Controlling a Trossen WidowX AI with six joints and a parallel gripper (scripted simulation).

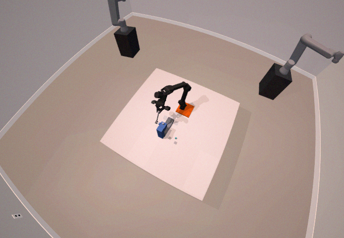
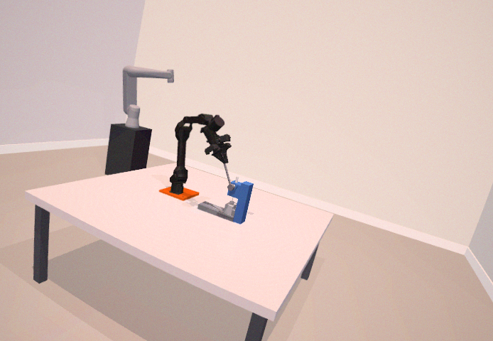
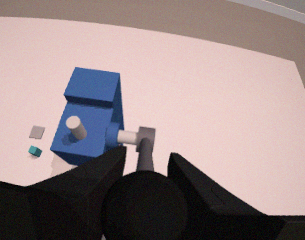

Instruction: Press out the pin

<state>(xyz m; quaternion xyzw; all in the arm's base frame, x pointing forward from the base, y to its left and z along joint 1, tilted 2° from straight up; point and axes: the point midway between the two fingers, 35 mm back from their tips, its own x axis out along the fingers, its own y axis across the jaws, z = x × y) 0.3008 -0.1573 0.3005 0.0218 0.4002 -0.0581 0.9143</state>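
Now: gripper tip 10 mm short of the lever, 10 mm to the right of it and 40 mm above it. The rest, counted from my gripper tip: pale pin (50 mm ahead, 70 mm to the left, 290 mm below).
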